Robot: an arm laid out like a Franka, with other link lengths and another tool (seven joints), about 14 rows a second.
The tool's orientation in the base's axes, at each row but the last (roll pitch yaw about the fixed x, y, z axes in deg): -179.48, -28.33, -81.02; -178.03, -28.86, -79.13; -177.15, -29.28, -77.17; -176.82, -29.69, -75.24; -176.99, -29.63, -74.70
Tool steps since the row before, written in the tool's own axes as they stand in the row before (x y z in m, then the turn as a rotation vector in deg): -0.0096, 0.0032, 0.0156, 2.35, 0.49, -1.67; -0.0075, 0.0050, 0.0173, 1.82, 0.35, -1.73; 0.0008, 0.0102, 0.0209, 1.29, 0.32, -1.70; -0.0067, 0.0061, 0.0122, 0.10, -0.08, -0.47; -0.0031, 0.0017, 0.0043, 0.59, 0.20, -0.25
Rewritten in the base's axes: -0.0032, 0.0005, -0.0183, -0.30, -1.34, 2.58; -0.0040, -0.0027, -0.0189, -0.26, -0.83, 2.38; -0.0064, -0.0129, -0.0183, -0.33, -0.38, 2.10; -0.0051, -0.0017, -0.0142, 0.01, 0.16, 0.46; -0.0016, 0.0001, -0.0053, -0.10, -0.44, 0.50
